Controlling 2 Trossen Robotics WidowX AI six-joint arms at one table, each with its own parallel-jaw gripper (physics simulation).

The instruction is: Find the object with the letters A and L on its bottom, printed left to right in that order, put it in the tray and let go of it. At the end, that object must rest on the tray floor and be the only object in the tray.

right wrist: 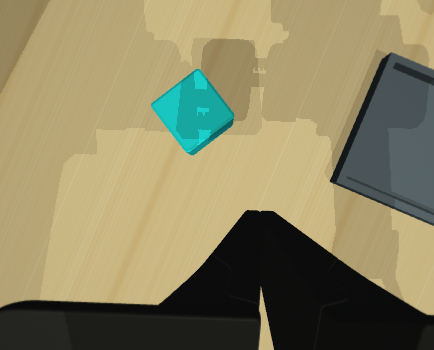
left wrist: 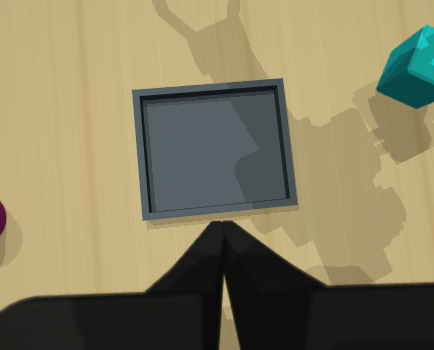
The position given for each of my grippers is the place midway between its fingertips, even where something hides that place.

My left gripper shows in the left wrist view (pixel 221 231); in the right wrist view it is out of frame. My right gripper shows in the right wrist view (pixel 258 224); in the left wrist view it is out of frame.
